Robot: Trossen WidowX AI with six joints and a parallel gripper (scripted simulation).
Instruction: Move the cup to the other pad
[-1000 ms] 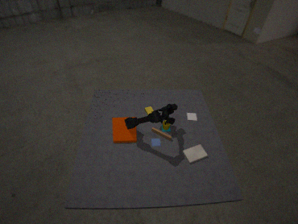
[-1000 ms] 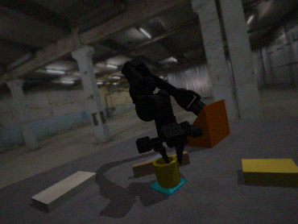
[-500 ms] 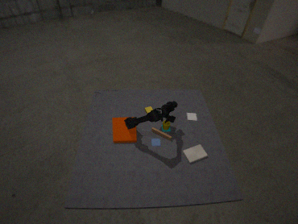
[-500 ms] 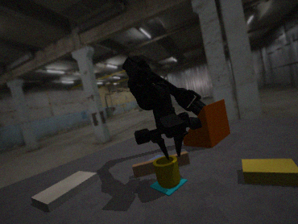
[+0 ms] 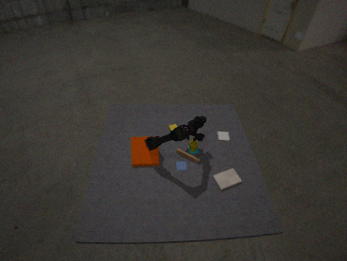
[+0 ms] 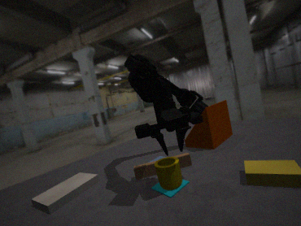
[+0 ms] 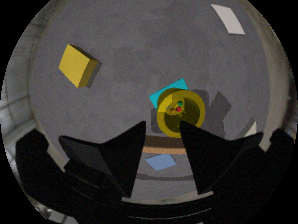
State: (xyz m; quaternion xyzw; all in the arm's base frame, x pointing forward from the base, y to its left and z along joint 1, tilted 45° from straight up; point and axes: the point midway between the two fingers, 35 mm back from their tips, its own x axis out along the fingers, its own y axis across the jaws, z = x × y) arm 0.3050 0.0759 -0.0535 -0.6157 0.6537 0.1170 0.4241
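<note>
Now: gripper tip 5 cm above the yellow cup, 2 cm short of it and 1 cm to the left of it. From my gripper tip the other things lie so: light blue pad: 18 cm to the right, 10 cm below, 6 cm behind; then small white square: 30 cm ahead, 16 cm to the left, 8 cm below; then yellow block: 18 cm to the left, 14 cm behind, 7 cm below.
</note>
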